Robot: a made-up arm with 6 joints. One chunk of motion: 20 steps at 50 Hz.
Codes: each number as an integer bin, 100 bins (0 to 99) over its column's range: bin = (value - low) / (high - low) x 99, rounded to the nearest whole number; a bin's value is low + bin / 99 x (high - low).
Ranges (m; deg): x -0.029..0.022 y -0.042..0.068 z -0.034..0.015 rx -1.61..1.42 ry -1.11..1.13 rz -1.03..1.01
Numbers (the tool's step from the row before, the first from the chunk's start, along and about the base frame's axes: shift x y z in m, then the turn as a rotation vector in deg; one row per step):
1: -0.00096 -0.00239 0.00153 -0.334 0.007 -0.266
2: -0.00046 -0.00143 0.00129 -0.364 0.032 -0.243
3: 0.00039 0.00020 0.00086 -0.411 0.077 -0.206
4: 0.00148 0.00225 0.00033 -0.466 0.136 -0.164
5: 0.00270 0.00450 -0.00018 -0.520 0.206 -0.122
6: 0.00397 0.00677 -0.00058 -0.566 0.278 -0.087
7: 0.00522 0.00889 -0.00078 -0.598 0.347 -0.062
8: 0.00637 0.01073 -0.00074 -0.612 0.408 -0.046
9: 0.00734 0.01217 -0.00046 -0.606 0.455 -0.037
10: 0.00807 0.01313 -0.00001 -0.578 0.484 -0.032
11: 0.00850 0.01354 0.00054 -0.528 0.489 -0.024
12: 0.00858 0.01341 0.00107 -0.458 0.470 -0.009
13: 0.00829 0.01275 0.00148 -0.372 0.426 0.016
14: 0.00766 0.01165 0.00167 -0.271 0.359 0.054
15: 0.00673 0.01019 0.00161 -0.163 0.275 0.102
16: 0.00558 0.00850 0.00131 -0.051 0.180 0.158
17: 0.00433 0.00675 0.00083 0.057 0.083 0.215
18: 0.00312 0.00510 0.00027 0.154 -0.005 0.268
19: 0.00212 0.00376 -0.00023 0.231 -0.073 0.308
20: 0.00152 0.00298 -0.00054 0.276 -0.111 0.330
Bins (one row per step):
1: 54 36 72 42 49 37
2: 55 37 71 41 50 38
3: 57 38 70 39 52 40
4: 59 40 69 37 55 42
5: 62 42 68 36 58 44
6: 64 44 68 34 61 46
7: 66 46 67 33 64 47
8: 69 47 67 33 67 48
9: 71 49 68 33 69 48
10: 72 50 69 34 70 48
11: 73 50 70 35 71 49
12: 73 50 71 38 70 50
13: 72 49 72 40 68 51
14: 71 48 72 44 65 53
15: 69 47 72 47 61 55
16: 67 45 71 51 57 58
17: 65 44 70 54 53 60
18: 62 42 69 58 49 63
19: 60 41 68 60 46 65
20: 59 40 68 62 44 66

